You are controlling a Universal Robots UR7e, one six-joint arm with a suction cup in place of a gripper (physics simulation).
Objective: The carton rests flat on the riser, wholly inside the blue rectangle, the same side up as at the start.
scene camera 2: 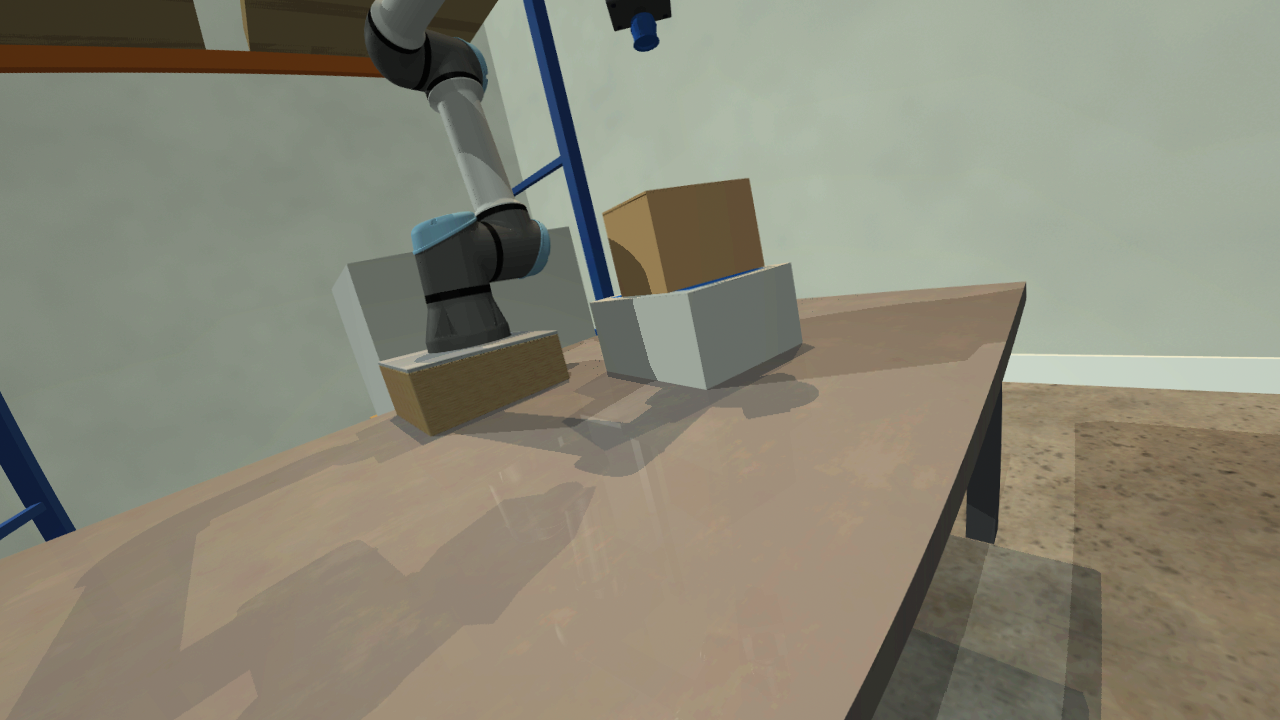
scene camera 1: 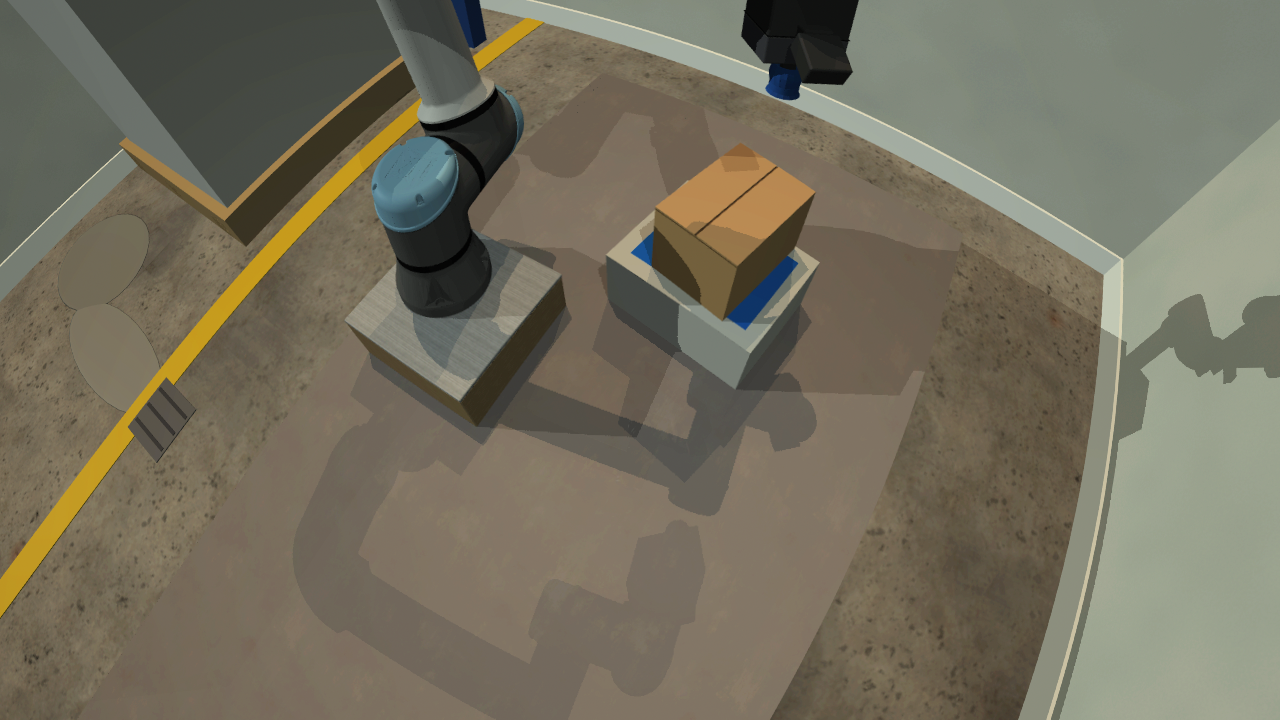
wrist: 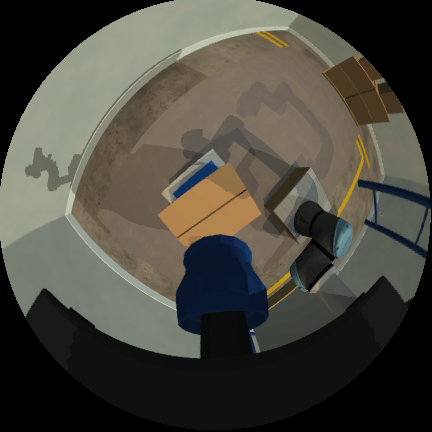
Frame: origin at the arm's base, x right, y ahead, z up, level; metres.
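Seen in the pictures: hand at its tool point: (scene camera 2: 646, 43) (scene camera 1: 782, 91) (wrist: 217, 263); arm's base at its link origin: (scene camera 2: 470, 343) (scene camera 1: 444, 276) (wrist: 306, 217).
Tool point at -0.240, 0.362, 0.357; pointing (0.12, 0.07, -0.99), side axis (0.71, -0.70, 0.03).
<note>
Pixels of each thing's top centre, then the offset from my tool point to it, as dx, dy, dz. Level surfaces: height alone.
- brown carton at its top centre: (scene camera 1: 739, 197) (scene camera 2: 674, 195) (wrist: 210, 214) -0.017, -0.027, -0.202
- pale riser at its top centre: (scene camera 1: 716, 257) (scene camera 2: 683, 283) (wrist: 212, 202) -0.008, -0.037, -0.332
- blue rectangle at its top centre: (scene camera 1: 716, 257) (wrist: 212, 202) -0.008, -0.037, -0.332
- table at its surface level: dz -0.452
The brown carton (scene camera 1: 729, 210) (scene camera 2: 707, 237) (wrist: 207, 202) sits flat and upright on the pale riser (scene camera 1: 637, 291) (scene camera 2: 747, 313) (wrist: 212, 154), its taped seam on top. The blue rectangle (scene camera 1: 769, 291) (wrist: 196, 179) shows beside two opposite sides of the carton. In scene camera 1 the carton's front-left bottom edge runs along the blue's border, with no clear blue margin there; the back edge is hidden, so I cannot tell if it is wholly inside. My suction cup (scene camera 1: 783, 85) (scene camera 2: 644, 35) (wrist: 217, 245) hangs high above the carton, apart from it, holding nothing.
The arm's base stands on a wood-sided block (scene camera 1: 519, 349) (scene camera 2: 483, 385) (wrist: 287, 192) beside the riser. A large grey cabinet (scene camera 1: 250, 98) is behind the base. Brown boxes (wrist: 357, 92) show at the right of the wrist view. Blue rack posts (scene camera 2: 568, 147) stand behind the table (scene camera 2: 716, 537).
</note>
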